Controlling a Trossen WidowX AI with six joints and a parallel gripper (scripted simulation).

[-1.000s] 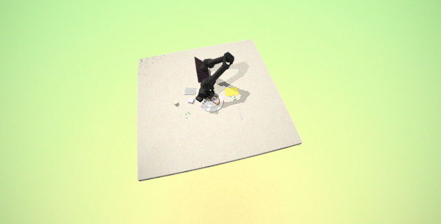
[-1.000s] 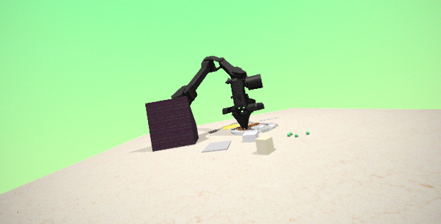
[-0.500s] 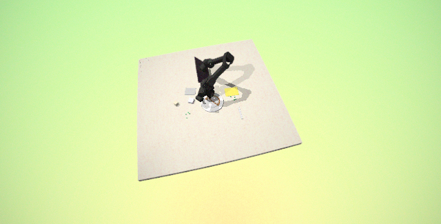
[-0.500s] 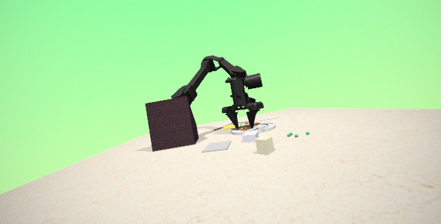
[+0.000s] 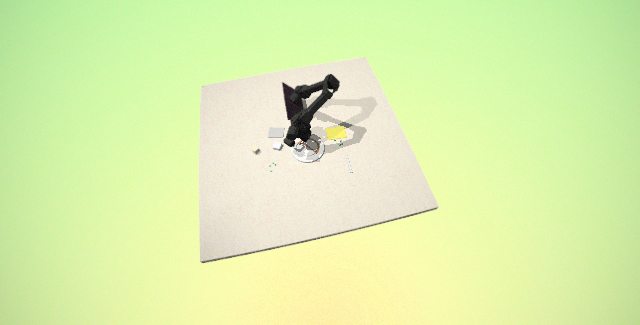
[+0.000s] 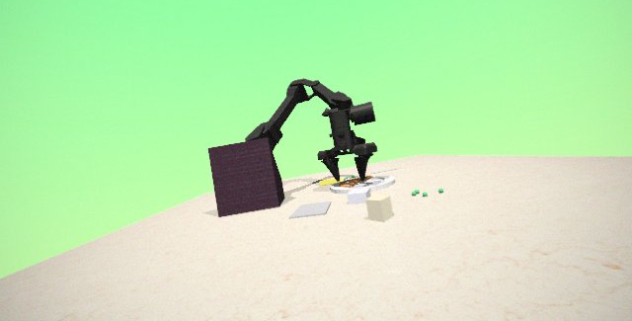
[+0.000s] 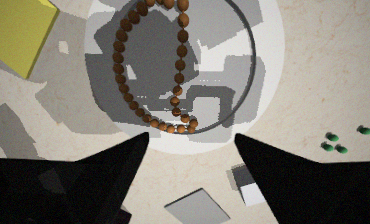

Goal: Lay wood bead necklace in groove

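Right now the round white bead board is 5 cm to the left of my gripper tip, 4 cm ahead of it and 2 cm below it. Also, from my gripper tip: cream cube: 27 cm to the right, 1 cm below, 1 cm ahead; yellow card: 24 cm to the left, 5 cm behind, 3 cm below; grey flat plate: 13 cm to the right, 12 cm behind, 3 cm below.
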